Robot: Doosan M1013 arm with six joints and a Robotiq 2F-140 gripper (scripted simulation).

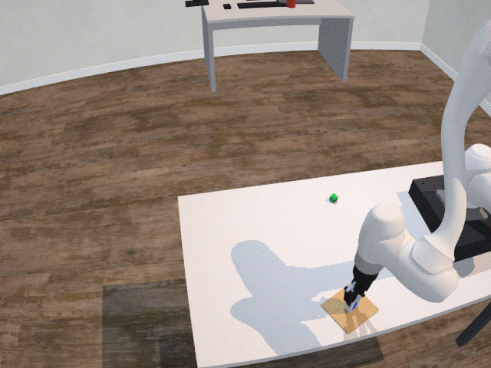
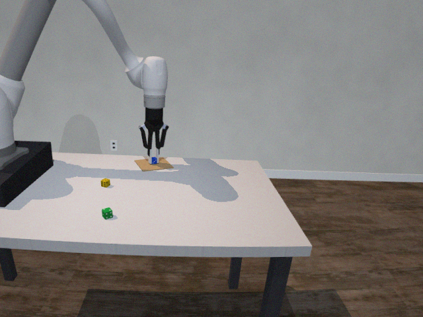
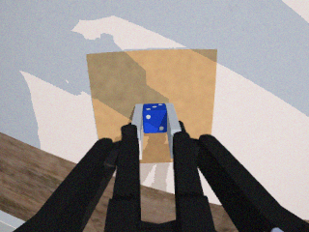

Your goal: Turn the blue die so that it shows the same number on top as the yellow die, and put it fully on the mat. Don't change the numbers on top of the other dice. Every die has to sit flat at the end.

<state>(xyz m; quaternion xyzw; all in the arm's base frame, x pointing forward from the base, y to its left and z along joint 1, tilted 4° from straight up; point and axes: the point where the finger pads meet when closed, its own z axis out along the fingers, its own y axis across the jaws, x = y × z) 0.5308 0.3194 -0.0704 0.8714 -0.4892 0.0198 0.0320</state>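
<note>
Right now my hand is 20 mm above the blue die. Round my hand: yellow die (120 mm behind, 270 mm to the right, 30 mm below); tan mat (40 mm below); green die (30 mm behind, 480 mm to the right, 30 mm below).
</note>
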